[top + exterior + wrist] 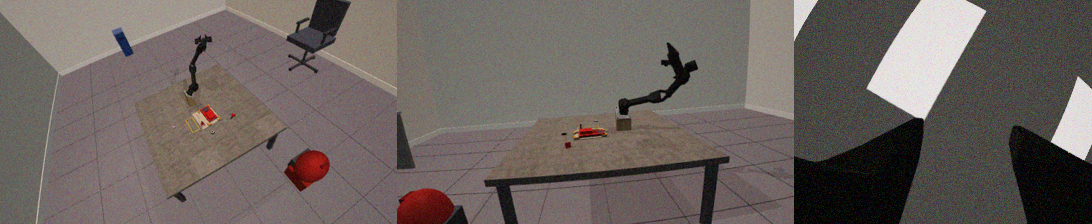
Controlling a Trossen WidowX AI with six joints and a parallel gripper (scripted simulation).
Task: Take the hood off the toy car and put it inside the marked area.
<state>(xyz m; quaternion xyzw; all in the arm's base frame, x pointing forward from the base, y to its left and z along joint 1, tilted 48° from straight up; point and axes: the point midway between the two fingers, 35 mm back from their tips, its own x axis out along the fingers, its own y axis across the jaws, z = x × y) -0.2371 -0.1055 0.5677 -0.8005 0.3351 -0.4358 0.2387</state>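
The red hood is 590 mm below my gripper tip, 550 mm ahead of it and 240 mm to the right of it.
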